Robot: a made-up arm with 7 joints. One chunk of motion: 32 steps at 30 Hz.
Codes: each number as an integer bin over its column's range. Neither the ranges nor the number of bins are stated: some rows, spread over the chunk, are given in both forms.
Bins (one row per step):
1: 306 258 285 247 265 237
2: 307 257 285 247 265 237
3: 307 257 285 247 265 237
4: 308 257 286 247 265 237
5: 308 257 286 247 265 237
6: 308 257 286 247 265 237
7: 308 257 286 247 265 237
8: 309 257 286 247 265 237
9: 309 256 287 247 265 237
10: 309 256 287 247 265 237
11: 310 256 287 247 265 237
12: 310 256 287 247 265 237
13: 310 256 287 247 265 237
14: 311 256 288 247 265 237
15: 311 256 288 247 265 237
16: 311 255 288 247 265 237
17: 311 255 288 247 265 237
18: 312 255 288 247 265 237
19: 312 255 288 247 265 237
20: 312 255 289 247 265 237
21: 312 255 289 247 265 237
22: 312 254 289 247 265 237
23: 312 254 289 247 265 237
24: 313 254 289 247 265 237
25: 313 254 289 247 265 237
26: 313 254 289 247 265 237
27: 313 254 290 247 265 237
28: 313 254 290 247 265 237
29: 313 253 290 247 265 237
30: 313 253 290 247 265 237
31: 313 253 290 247 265 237
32: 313 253 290 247 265 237
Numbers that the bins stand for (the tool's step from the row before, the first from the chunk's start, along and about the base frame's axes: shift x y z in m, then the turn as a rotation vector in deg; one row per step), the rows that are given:
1: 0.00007 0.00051 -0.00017 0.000 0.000 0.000
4: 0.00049 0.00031 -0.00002 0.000 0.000 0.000
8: 0.00070 0.00031 -0.00002 0.000 0.000 0.000
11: 0.00091 0.00010 0.00012 0.000 0.000 0.000
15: 0.00112 0.00010 0.00027 0.000 0.000 0.000
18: 0.00133 -0.00010 0.00027 0.000 0.000 0.000
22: 0.00133 -0.00031 0.00042 0.000 0.000 0.000
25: 0.00154 -0.00031 0.00042 0.000 0.000 0.000
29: 0.00154 -0.00051 0.00056 0.000 0.000 0.000
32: 0.00154 -0.00051 0.00056 0.000 0.000 0.000
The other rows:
2: 0.00028 0.00031 -0.00017 0.000 0.000 0.000
3: 0.00028 0.00031 -0.00017 0.000 0.000 0.000
5: 0.00049 0.00031 -0.00002 0.000 0.000 0.000
6: 0.00049 0.00031 -0.00002 0.000 0.000 0.000
7: 0.00049 0.00031 -0.00002 0.000 0.000 0.000
9: 0.00070 0.00010 0.00012 0.000 0.000 0.000
10: 0.00070 0.00010 0.00012 0.000 0.000 0.000
12: 0.00091 0.00010 0.00012 0.000 0.000 0.000
13: 0.00091 0.00010 0.00012 0.000 0.000 0.000
14: 0.00112 0.00010 0.00027 0.000 0.000 0.000
16: 0.00112 -0.00010 0.00027 0.000 0.000 0.000
17: 0.00112 -0.00010 0.00027 0.000 0.000 0.000
19: 0.00133 -0.00010 0.00027 0.000 0.000 0.000
20: 0.00133 -0.00010 0.00042 0.000 0.000 0.000
21: 0.00133 -0.00010 0.00042 0.000 0.000 0.000
23: 0.00133 -0.00031 0.00042 0.000 0.000 0.000
24: 0.00154 -0.00031 0.00042 0.000 0.000 0.000
26: 0.00154 -0.00031 0.00042 0.000 0.000 0.000
27: 0.00154 -0.00031 0.00056 0.000 0.000 0.000
28: 0.00154 -0.00031 0.00056 0.000 0.000 0.000
30: 0.00154 -0.00051 0.00056 0.000 0.000 0.000
31: 0.00154 -0.00051 0.00056 0.000 0.000 0.000

